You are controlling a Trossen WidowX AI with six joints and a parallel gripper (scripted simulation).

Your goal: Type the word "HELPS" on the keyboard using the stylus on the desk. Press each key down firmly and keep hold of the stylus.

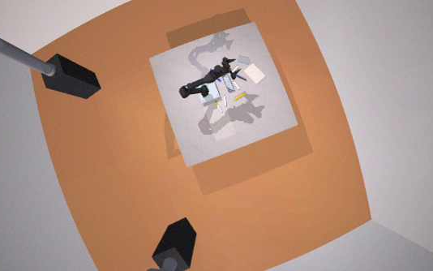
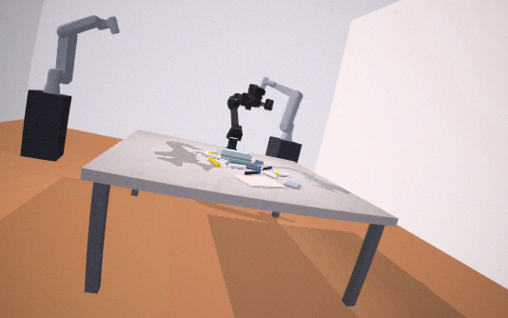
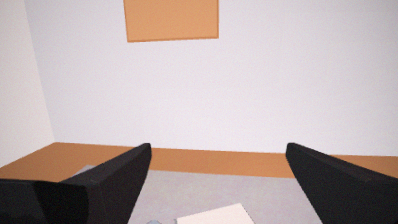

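My gripper tip is 36 cm above the blue stylus, 15 cm past it and 14 cm to the right of it. The rest, counted from my gripper tip: grey-blue block 37 cm below, 23 cm ahead, 15 cm to the left; then cream notepad 37 cm below, 25 cm ahead, 4 cm to the right.
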